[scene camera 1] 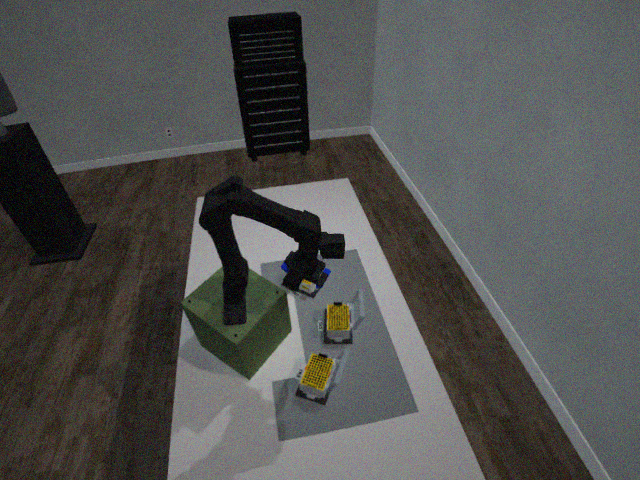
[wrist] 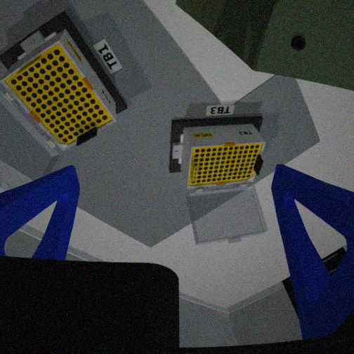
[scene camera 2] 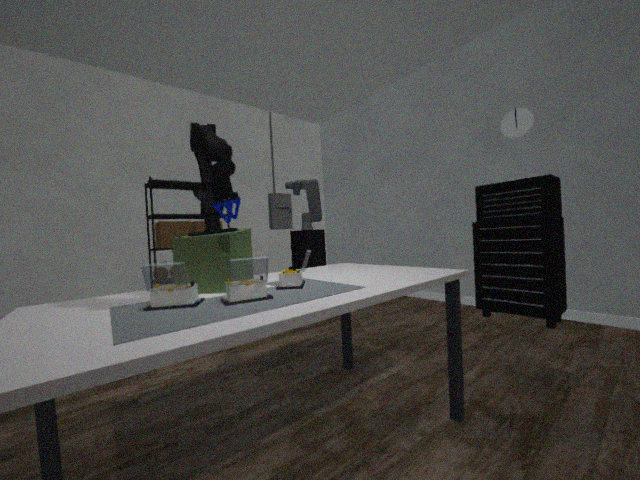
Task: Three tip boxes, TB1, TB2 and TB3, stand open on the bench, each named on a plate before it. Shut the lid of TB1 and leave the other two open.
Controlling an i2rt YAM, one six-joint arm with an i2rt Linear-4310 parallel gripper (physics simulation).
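Places are measured from the arm's base along level axes (x ahead, y left, z up), in centimetres.
Where they show: gripper, fingertip midpoint: [scene camera 1: 304, 280] [scene camera 2: 231, 220]; arm's base, origin of the base link: [scene camera 1: 235, 298] [scene camera 2: 213, 233].
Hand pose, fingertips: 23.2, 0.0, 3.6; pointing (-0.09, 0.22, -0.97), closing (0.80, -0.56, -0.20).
Each offset is from my fingertips to the top centre of the thing, as dx, dy, dz. "pt": to the spot under its first point. Level surfaces: height alone.
TB1 [scene camera 1: 338, 319] [scene camera 2: 247, 290] [wrist: 62, 95] is the middle box, a white box with a yellow tip rack. Its clear lid @[+17.8, -1.9, -12.4] [scene camera 1: 360, 303] [scene camera 2: 249, 267] stands up, open. TB3 @[+0.5, +22.6, -21.2] [scene camera 1: 308, 285] [scene camera 2: 290, 279] [wrist: 226, 162] is at the far end in scene camera 1, partly hidden by the gripper; its clear lid @[pt +10.5, +25.5, -16.6] [scene camera 2: 306, 259] [wrist: 228, 218] is open. TB2 [scene camera 1: 317, 374] [scene camera 2: 173, 296] is the near box in scene camera 1, its lid @[pt +7.2, -24.4, -16.3] [scene camera 2: 164, 273] open. My gripper [scene camera 1: 305, 277] [scene camera 2: 227, 210] [wrist: 175, 175] is open and empty, high above TB3. TB1 is left of the fingers in the wrist view.
The green pedestal [scene camera 1: 258, 330] [scene camera 2: 201, 260] [wrist: 320, 55] bears the arm and stands beside the boxes. The boxes stand on a grey mat @[dz -27.8] [scene camera 1: 369, 392] [scene camera 2: 129, 325] on the white bench @[dz -28.1] [scene camera 1: 361, 454] [scene camera 2: 46, 361]. A black tool chest [scene camera 1: 303, 98] [scene camera 2: 553, 248] stands beyond the bench.
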